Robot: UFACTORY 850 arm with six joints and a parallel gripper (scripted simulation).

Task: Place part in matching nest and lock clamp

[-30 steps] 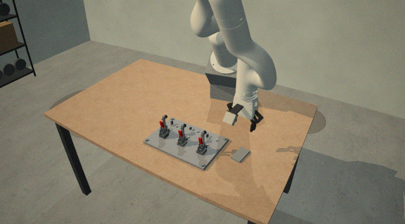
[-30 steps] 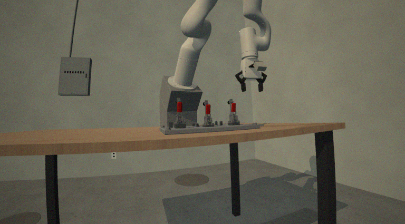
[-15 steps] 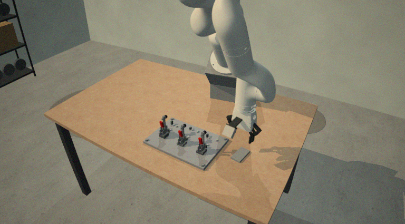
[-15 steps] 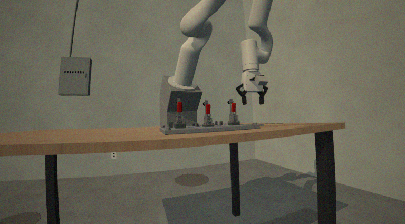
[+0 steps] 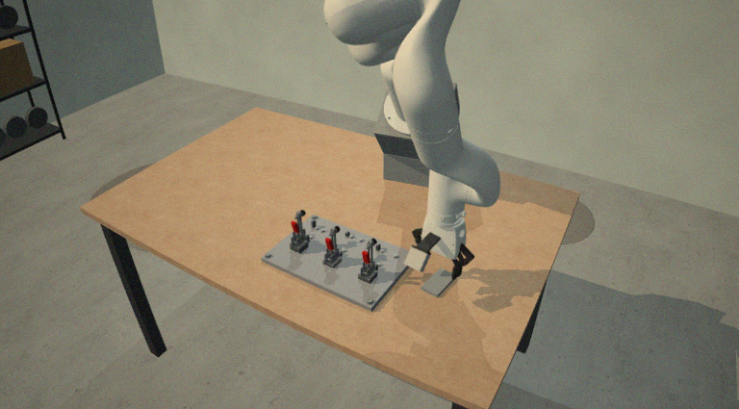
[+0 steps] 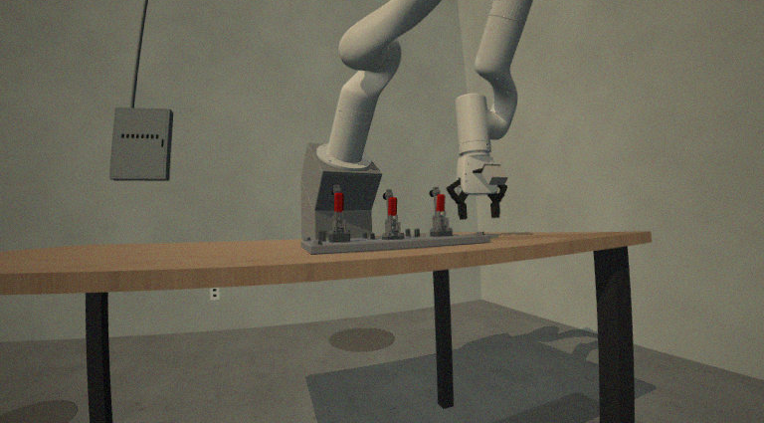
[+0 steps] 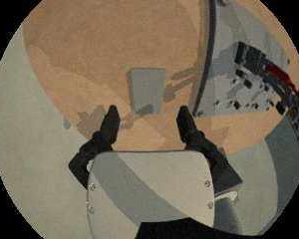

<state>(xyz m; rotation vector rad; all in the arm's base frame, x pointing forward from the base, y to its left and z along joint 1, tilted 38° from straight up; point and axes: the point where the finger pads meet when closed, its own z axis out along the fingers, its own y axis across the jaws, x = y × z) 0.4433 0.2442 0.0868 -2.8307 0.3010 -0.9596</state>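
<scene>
My gripper is now 50 mm above the flat grey part. Round my hand: grey fixture plate 270 mm to the right, 50 mm below, 40 mm ahead.
</scene>
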